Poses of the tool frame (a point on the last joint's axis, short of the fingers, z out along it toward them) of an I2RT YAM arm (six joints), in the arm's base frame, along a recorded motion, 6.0 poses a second.
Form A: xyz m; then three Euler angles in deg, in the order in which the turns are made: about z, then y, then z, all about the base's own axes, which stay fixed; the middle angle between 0 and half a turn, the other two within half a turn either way.
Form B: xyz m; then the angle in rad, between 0 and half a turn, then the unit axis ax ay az. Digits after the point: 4 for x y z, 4 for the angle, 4 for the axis.
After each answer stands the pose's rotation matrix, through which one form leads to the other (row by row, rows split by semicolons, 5 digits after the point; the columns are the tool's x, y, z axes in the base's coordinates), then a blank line. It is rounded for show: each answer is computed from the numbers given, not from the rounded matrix.
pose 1, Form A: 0.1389 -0.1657 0.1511 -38.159 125.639 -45.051
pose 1, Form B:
0.1389 -0.1657 0.1511 2.4444 0.0569 0.9448 -0.3227
-0.76095 0.30216 0.57416; -0.11224 0.81029 -0.57518; -0.63903 -0.50213 -0.58268

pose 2, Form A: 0.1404 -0.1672 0.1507 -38.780 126.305 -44.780
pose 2, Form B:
0.1404 -0.1672 0.1507 2.4546 0.0496 0.9463 -0.3196
-0.76880 0.28588 0.57202; -0.11946 0.81456 -0.56765; -0.62823 -0.50475 -0.59208

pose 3, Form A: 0.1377 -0.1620 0.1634 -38.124 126.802 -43.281
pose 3, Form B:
0.1377 -0.1620 0.1634 2.4490 0.0428 0.9496 -0.3104
-0.76633 0.27009 0.58292; -0.12636 0.82625 -0.54895; -0.62990 -0.49433 -0.59905

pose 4, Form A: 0.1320 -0.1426 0.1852 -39.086 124.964 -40.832
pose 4, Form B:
0.1320 -0.1426 0.1852 2.4176 0.0144 0.9482 -0.3173
-0.74880 0.23414 0.62007; -0.18621 0.82354 -0.53583; -0.63611 -0.51669 -0.57306

